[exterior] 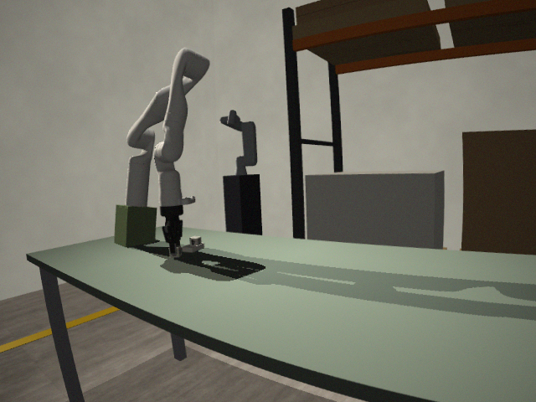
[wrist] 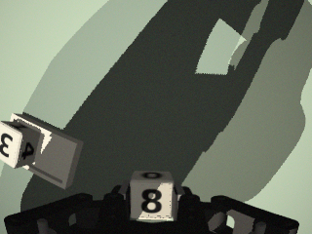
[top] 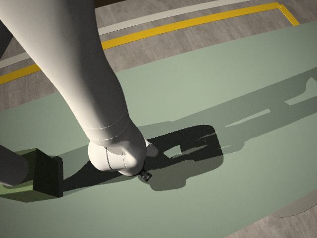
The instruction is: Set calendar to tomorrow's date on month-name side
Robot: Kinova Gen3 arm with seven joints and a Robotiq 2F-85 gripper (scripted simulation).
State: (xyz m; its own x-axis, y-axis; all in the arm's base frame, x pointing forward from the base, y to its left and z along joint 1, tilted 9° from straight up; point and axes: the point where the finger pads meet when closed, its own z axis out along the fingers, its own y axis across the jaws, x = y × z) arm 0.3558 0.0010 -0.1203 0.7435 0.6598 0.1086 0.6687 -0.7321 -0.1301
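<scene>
The white cube lies 1 cm below my hand. Round my hand: white tray (5 cm behind, 10 cm to the left, 2 cm below).
</scene>
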